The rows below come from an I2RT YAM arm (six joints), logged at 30 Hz.
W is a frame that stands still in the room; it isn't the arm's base.
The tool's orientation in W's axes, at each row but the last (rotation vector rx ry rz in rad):
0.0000 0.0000 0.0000
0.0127 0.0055 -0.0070
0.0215 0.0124 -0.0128
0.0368 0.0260 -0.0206
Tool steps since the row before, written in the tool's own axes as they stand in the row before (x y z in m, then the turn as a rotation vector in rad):
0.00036 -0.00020 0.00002 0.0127 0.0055 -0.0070
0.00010 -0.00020 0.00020 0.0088 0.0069 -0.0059
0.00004 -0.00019 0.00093 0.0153 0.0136 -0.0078
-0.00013 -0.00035 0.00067 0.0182 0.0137 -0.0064
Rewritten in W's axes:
0.00036 -0.00020 0.00002 0.0127 0.0055 -0.0070
0.00010 -0.00020 0.00020 0.0088 0.0069 -0.0059
0.00005 -0.00021 0.00093 0.0154 0.0136 -0.0077
-0.00012 -0.00037 0.00066 0.0183 0.0136 -0.0064

